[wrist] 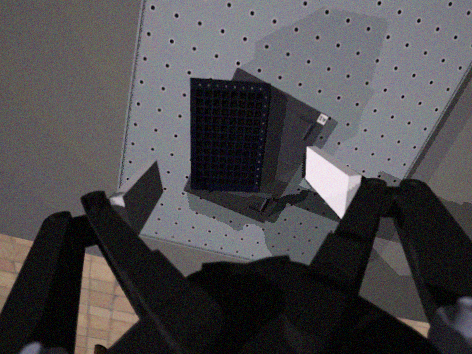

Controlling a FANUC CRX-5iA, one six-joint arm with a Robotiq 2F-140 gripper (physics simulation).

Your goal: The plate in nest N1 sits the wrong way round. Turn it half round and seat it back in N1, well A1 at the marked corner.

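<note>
The dark blue-black well plate (227, 135) lies crooked over the grey nest (295, 125), turned at an angle to it and shifted to the left in the wrist view. It is not seated square in the nest. A white A1 label (322, 119) marks the nest's upper right corner. Any well lettering on the plate is too dark to read. My gripper (233, 169) is wide open and empty. Its left finger pad is to the lower left of the plate and its pale right pad to the lower right, both apart from the plate.
The nest stands on a light grey perforated board (165, 45) whose left and right edges show. Small dark clips (265, 204) stand on the nest's border. Tan floor tiles (102, 285) show at the lower left. Shadows fall across the board.
</note>
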